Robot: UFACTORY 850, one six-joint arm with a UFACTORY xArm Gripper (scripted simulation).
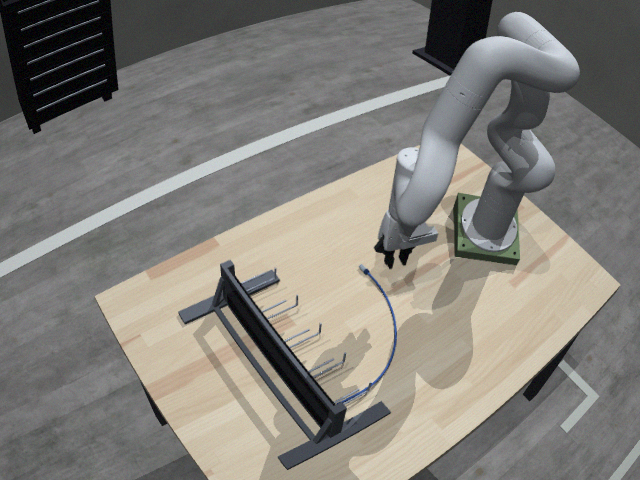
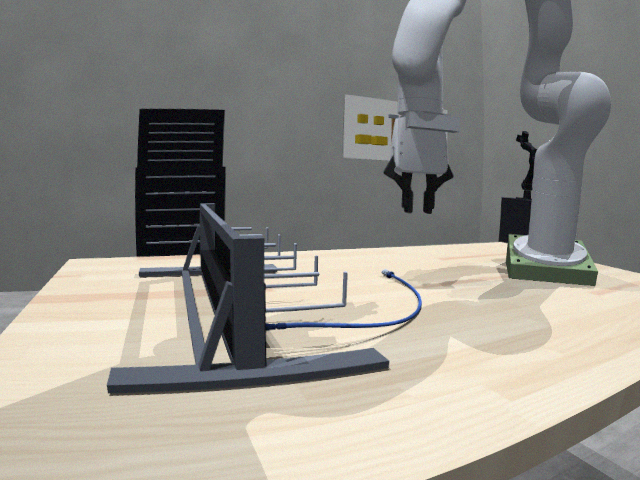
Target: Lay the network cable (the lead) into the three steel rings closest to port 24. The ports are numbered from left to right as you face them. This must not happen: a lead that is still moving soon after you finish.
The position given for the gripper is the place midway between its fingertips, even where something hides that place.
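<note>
Image 2 shows the gripper (image 2: 417,212) together with a dark grey patch panel (image 2: 244,335). In image 1 the gripper (image 1: 395,263) is visible too, and so is the dark grey patch panel (image 1: 267,339).
</note>
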